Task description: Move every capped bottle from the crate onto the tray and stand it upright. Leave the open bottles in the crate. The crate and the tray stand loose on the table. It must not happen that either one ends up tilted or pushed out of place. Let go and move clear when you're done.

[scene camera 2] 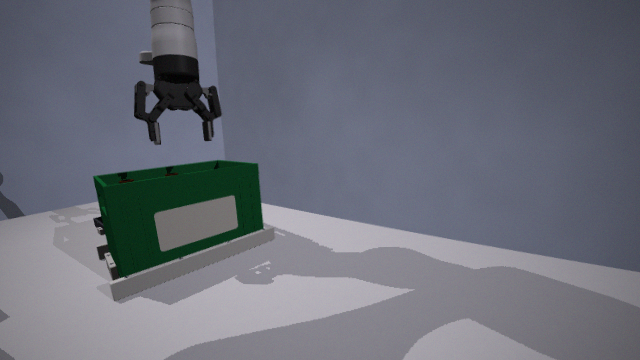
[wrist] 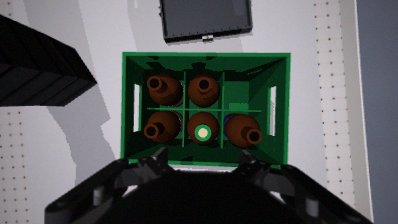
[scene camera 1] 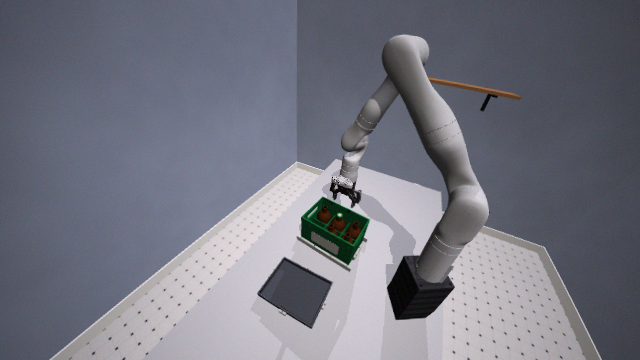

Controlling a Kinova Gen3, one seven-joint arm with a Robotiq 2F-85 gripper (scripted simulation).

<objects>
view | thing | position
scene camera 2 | gripper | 184, 142
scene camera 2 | green crate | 151, 221
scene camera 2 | pale strip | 123, 287
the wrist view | gripper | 202, 156
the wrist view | green crate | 245, 79
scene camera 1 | dark tray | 294, 289
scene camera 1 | green crate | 313, 230
</objects>
